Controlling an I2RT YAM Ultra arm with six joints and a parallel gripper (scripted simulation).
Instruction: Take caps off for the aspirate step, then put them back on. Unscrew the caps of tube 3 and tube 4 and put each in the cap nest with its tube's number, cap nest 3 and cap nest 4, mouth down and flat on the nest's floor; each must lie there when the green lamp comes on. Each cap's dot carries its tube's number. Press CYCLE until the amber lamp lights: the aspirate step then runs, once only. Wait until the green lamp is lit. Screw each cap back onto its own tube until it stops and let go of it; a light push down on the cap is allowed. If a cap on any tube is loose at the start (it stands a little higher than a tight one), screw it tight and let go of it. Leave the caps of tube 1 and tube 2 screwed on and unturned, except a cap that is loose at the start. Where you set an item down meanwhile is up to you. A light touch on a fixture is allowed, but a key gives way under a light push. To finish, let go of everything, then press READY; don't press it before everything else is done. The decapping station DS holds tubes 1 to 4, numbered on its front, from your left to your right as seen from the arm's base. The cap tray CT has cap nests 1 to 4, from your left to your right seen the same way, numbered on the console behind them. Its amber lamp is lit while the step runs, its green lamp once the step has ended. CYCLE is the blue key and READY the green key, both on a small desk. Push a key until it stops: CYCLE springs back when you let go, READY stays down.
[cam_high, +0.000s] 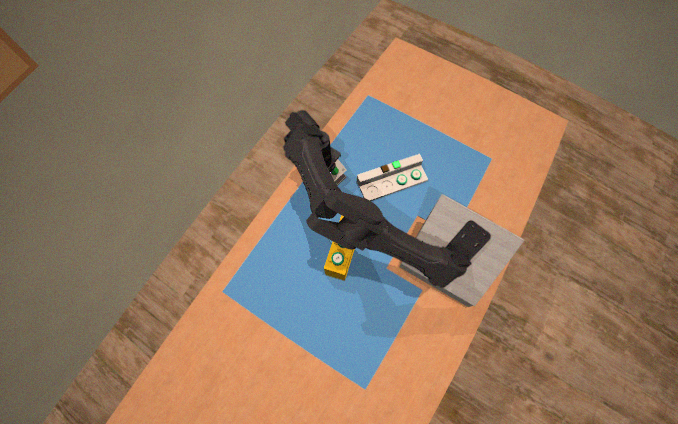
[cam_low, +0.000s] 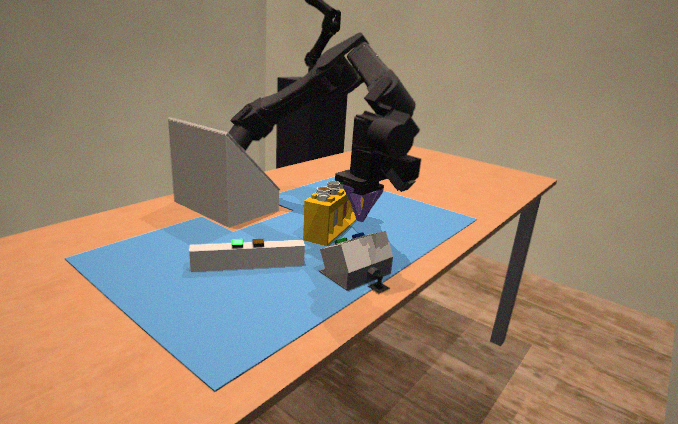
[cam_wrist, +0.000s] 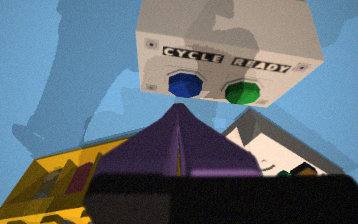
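Now: the blue key 40 mm below my hand. The rest, counted from my hand: green key: 50 mm to the right, 40 mm below; cap 3: 180 mm to the right, 180 mm behind, 90 mm below; cap 2: 170 mm behind, 130 mm to the left, 10 mm above.
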